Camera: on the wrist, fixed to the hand. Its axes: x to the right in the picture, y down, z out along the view.
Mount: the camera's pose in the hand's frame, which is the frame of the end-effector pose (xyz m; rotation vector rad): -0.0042 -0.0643 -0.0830 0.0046 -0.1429 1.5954
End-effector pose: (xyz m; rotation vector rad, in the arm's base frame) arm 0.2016 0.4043 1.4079 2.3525 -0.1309 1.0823
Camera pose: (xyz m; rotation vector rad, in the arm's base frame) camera 0.1622 0.5008 1.4209 -1.7683 1.9909 -1.2318
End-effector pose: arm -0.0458 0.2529 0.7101 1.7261 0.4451 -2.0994
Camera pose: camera -0.0049 0.3489 0.6982 1.1099 -0.7713 -0.9498
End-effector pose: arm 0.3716 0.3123 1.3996 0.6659 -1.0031 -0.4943
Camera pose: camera 0.4382 0.2930 1.3207 -0.2937 -1.3386 0.8727
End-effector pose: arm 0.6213 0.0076 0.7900 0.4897 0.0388 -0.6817
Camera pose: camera 0.5888 0.0042 0.6901 0.3335 -0.4514 0.8510
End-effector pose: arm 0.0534 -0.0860 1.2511 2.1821 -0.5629 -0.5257
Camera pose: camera 0.1086 0.0034 1.2502 1.0795 -2.0087 0.2211
